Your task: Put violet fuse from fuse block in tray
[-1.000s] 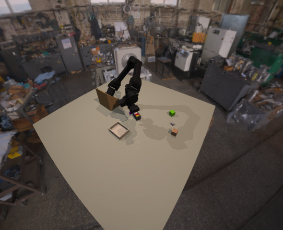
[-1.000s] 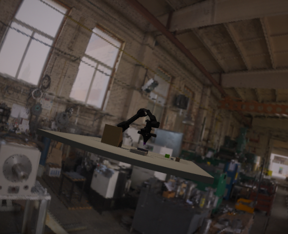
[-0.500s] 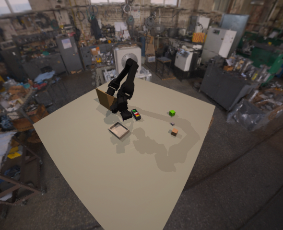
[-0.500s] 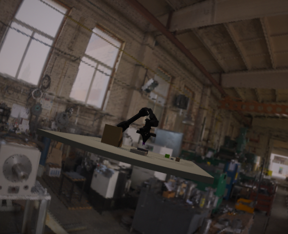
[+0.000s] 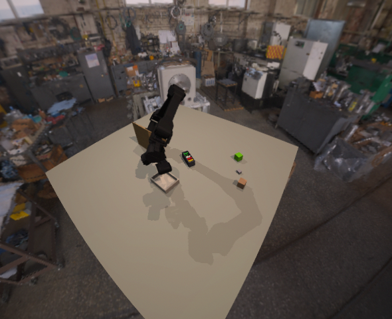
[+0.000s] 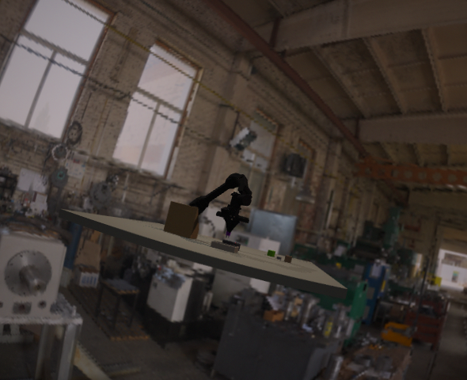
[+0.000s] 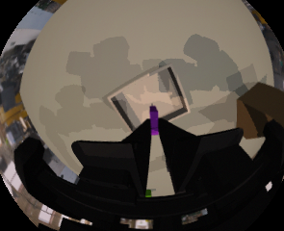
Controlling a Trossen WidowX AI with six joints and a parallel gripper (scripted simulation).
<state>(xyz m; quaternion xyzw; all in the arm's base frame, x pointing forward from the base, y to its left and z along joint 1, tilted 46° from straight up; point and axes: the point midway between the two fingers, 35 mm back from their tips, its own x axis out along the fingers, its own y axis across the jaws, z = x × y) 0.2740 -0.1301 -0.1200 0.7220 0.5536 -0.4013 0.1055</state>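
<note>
The violet fuse lies 1 cm below my gripper tip. From my gripper tip the other things lie so: grey piece 31 cm ahead, 31 cm to the left, 9 cm below; tan tray 9 cm below; brown cube 36 cm ahead, 23 cm to the left, 8 cm below.
</note>
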